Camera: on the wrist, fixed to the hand. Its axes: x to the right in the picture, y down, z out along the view.
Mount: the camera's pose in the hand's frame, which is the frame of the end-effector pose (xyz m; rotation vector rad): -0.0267 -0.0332 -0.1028 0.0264 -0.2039 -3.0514
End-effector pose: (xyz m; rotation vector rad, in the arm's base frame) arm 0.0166 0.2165 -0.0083 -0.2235 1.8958 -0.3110
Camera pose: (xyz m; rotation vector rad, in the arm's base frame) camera -0.0711 0.2040 0.0591 2.4680 0.3045 1.7382
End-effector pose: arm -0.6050 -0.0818 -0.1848 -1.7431 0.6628 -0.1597
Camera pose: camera -0.6610 -0.1512 -0.1182 0.9778 2.4088 1.6976
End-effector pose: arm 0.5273 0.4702 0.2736 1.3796 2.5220 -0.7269
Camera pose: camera 0.5225 0.4863 0.3836 2.3665 -1.3772 0.3833
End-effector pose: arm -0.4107 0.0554 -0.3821 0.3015 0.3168 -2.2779
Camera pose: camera -0.4064 0.1283 -0.4660 0.3684 -0.1872 0.9291
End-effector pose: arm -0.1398 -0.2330 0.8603 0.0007 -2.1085 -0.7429
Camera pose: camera -0.0557 -0.3053 0.8687 -2.1625 0.1741 1.1512
